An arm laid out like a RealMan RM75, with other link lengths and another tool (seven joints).
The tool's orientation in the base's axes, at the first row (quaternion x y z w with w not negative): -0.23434, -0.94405, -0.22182, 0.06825
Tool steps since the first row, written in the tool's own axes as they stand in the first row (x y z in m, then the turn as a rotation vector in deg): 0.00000, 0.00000, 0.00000, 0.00, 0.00, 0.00; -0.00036, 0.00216, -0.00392, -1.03, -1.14, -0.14; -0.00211, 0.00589, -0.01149, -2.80, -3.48, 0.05; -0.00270, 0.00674, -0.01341, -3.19, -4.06, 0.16; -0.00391, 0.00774, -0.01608, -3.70, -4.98, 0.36; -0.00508, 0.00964, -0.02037, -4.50, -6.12, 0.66; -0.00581, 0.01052, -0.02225, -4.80, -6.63, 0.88; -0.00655, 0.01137, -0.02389, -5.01, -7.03, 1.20; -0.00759, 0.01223, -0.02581, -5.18, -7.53, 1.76; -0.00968, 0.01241, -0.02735, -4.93, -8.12, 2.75; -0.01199, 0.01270, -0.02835, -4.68, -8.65, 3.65
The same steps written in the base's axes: 0.00000, 0.00000, 0.00000, 0.00, 0.00, 0.00; 0.00144, -0.00021, 0.00425, 0.37, -1.39, -0.56; 0.00493, -0.00139, 0.01204, 0.82, -3.89, -2.04; 0.00590, -0.00182, 0.01394, 0.89, -4.46, -2.46; 0.00750, -0.00273, 0.01643, 0.90, -5.31, -3.11; 0.00954, -0.00364, 0.02072, 1.05, -6.40, -4.00; 0.01064, -0.00410, 0.02257, 1.07, -6.83, -4.47; 0.01174, -0.00447, 0.02419, 1.06, -7.09, -4.96; 0.01311, -0.00508, 0.02599, 0.96, -7.30, -5.69; 0.01507, -0.00649, 0.02695, 0.44, -7.22, -6.74; 0.01727, -0.00767, 0.02742, -0.06, -7.13, -7.69
